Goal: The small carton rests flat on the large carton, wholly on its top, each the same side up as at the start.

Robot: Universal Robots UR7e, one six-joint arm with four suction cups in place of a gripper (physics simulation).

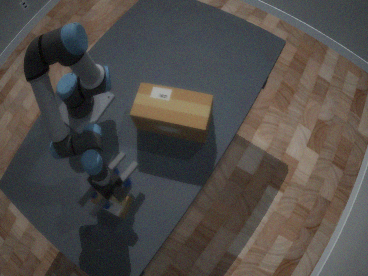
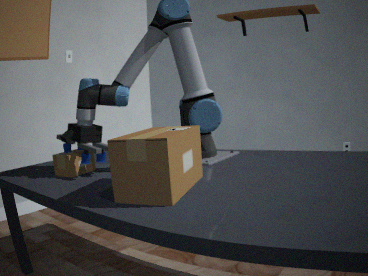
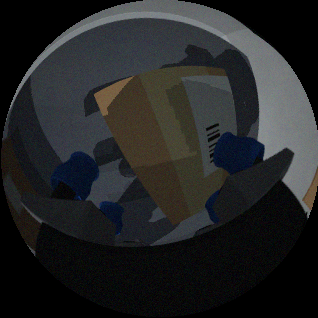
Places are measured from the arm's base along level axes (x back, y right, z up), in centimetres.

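Where they show: end effector, tool point: [image 2: 83,157] [image 3: 157,184]; arm's base, origin of the base link: [image 1: 80,104].
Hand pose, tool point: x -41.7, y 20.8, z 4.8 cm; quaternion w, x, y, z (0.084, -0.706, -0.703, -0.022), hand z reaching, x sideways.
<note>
Things, the pixels of their top centre, and the offset from my tool point. Level surfaces: height alone.
- small carton, middle of its top: [image 3: 203,164] [image 2: 72,152] [image 1: 108,198] dy +3.6, dx -2.5, dz +2.2 cm
- dark table, its level: dz -5.7 cm
- large carton, middle of its top: [image 2: 158,131] [image 1: 171,104] dy -41.0, dx -1.4, dz +9.8 cm
The small carton [image 1: 124,207] [image 2: 69,165] [image 3: 148,130] lies on the dark table [image 1: 193,44] [image 2: 282,184] near its front left corner, label side up. My suction gripper [image 1: 108,185] [image 2: 84,145] [image 3: 160,189] sits right on top of it. Two blue cups press on the carton's labelled edge, the other two hang beside it over the table. The carton's underside still seems to rest on the table. The large carton [image 1: 172,109] [image 2: 154,166] stands upright in the middle of the table, to the right of the small one, with its top bare.
The arm's base plate [image 1: 103,102] [image 2: 219,155] is bolted to the table behind the large carton. A wooden shelf [image 2: 267,11] hangs high on the back wall. The table edge lies close beyond the small carton.
</note>
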